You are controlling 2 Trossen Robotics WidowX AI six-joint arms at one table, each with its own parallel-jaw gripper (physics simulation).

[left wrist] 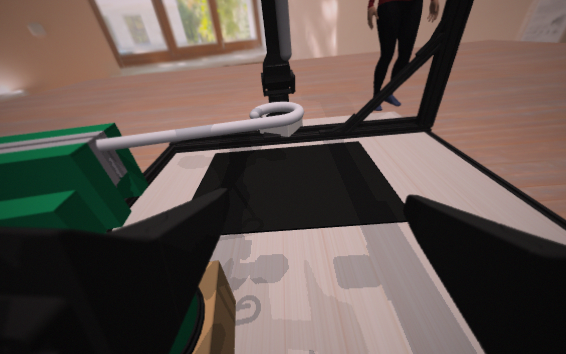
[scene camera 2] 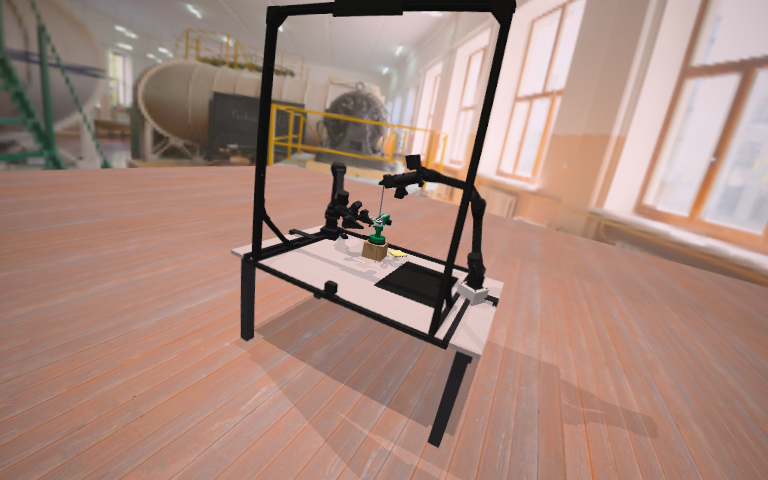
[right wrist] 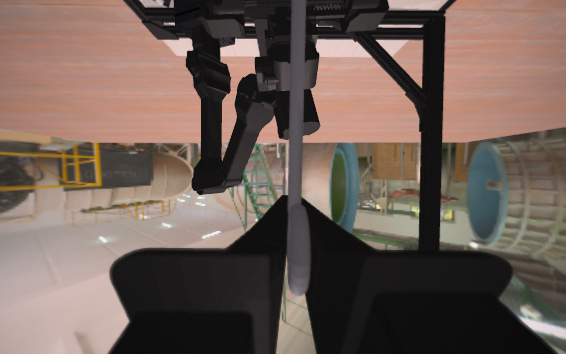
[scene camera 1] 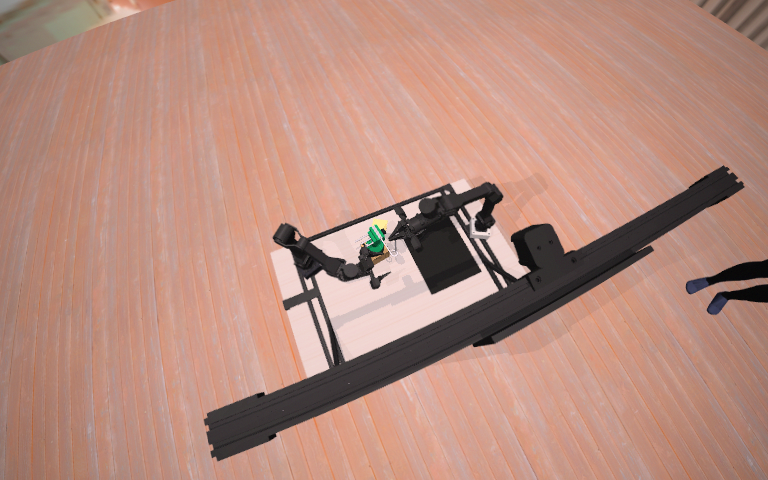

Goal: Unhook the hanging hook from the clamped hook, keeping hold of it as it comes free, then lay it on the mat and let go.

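Places are measured from the left arm's base along level axes (x ahead, y left, z up), in millimetres.
Where they show: left gripper, fingertip midpoint: (left wrist: 315,199) (scene camera 2: 368,226) (scene camera 1: 387,262); right gripper, fingertip midpoint: (scene camera 2: 378,183) (right wrist: 290,202) (scene camera 1: 388,239); left arm's base, origin of the base link: (scene camera 2: 330,227) (right wrist: 207,35) (scene camera 1: 307,264); right arm's base, origin of the base link: (left wrist: 280,114) (scene camera 2: 474,286) (scene camera 1: 480,226).
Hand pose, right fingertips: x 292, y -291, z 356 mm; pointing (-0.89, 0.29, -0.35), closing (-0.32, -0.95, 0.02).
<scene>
Things, the pixels of their top centre, and the offset from my right fingertips. "*": a spot on its surface instead. Level surfaces: height alone.
- clamped hook, surface spot: (left wrist: 200,131) * 38 mm left, 22 mm ahead, 180 mm down
- green vise, middle of its top: (scene camera 1: 370,235) (scene camera 2: 379,213) 128 mm left, 8 mm ahead, 173 mm down
- hanging hook, middle of its top: (right wrist: 301,292) (scene camera 2: 387,180) 15 mm right, 40 mm ahead, 25 mm up
- black mat, its level: 411 mm down
- wooden block, middle of its top: (left wrist: 143,331) (scene camera 1: 374,247) (scene camera 2: 376,242) 126 mm left, 21 mm ahead, 331 mm down
- yellow piece, middle of its top: (scene camera 1: 379,225) (scene camera 2: 397,252) 231 mm left, 141 mm ahead, 404 mm down
- overhead beam, surface spot: (scene camera 1: 396,370) (scene camera 2: 313,6) * 327 mm right, 284 mm back, 618 mm up
The clamped hook (left wrist: 200,131) is a light grey rod ending in a loop, held in a green vise (scene camera 1: 374,238) (scene camera 2: 377,237) (left wrist: 45,185). The hanging hook (scene camera 2: 381,198) (left wrist: 283,30) (right wrist: 296,150) is a darker grey rod. My right gripper (scene camera 1: 390,238) (scene camera 2: 382,182) (right wrist: 290,202) is shut on its upper end, and it hangs upright. In the left wrist view its lower end shows above the clamped loop, apart from it. My left gripper (scene camera 2: 367,222) (left wrist: 315,199) is open beside the vise, below the loop. The black mat (scene camera 1: 447,260) (scene camera 2: 416,281) (left wrist: 310,200) lies flat on the table.
The vise stands on a wooden block (scene camera 1: 379,257) (scene camera 2: 374,250) (left wrist: 220,310). A yellow piece (scene camera 1: 380,224) (scene camera 2: 398,253) lies near it. Black frame rails run along the table's edges, with an overhead beam (scene camera 1: 396,370) (scene camera 2: 311,9). A person (left wrist: 397,30) stands beyond the table.
</scene>
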